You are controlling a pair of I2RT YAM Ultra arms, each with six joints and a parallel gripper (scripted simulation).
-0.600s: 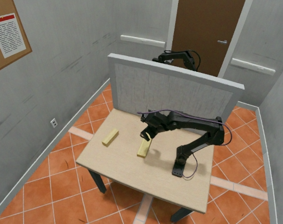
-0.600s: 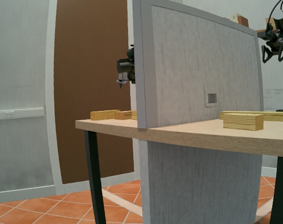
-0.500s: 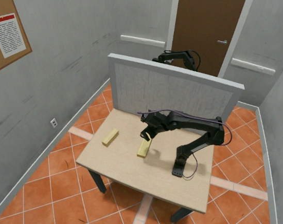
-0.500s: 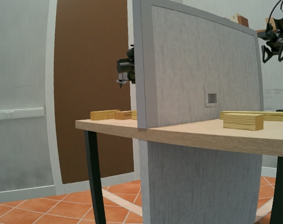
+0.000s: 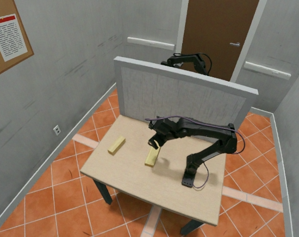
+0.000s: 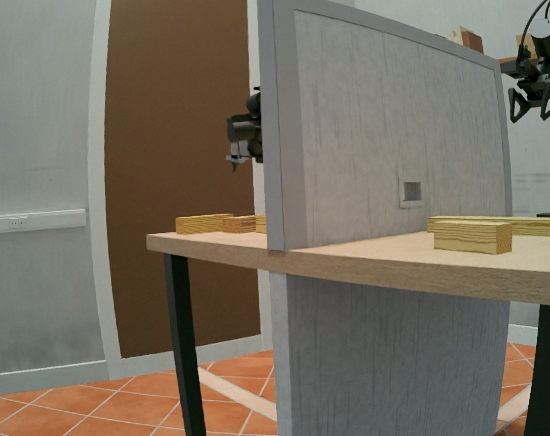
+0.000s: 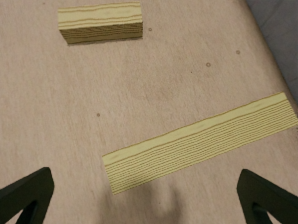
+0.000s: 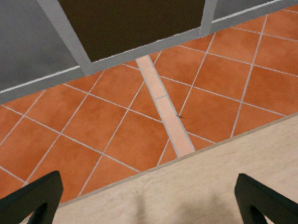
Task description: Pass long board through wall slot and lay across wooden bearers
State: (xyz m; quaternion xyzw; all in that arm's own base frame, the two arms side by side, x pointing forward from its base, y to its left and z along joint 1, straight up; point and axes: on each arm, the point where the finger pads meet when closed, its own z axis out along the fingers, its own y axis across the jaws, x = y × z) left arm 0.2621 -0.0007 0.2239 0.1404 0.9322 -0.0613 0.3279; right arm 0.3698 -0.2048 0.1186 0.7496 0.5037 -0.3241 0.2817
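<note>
Right now the long board is 22 cm below my left hand, 10 cm to the right of it and 2 cm ahead of it. The rest, counted from my left hand: wooden offcut 27 cm ahead, 22 cm below, 1 cm to the left.
</note>
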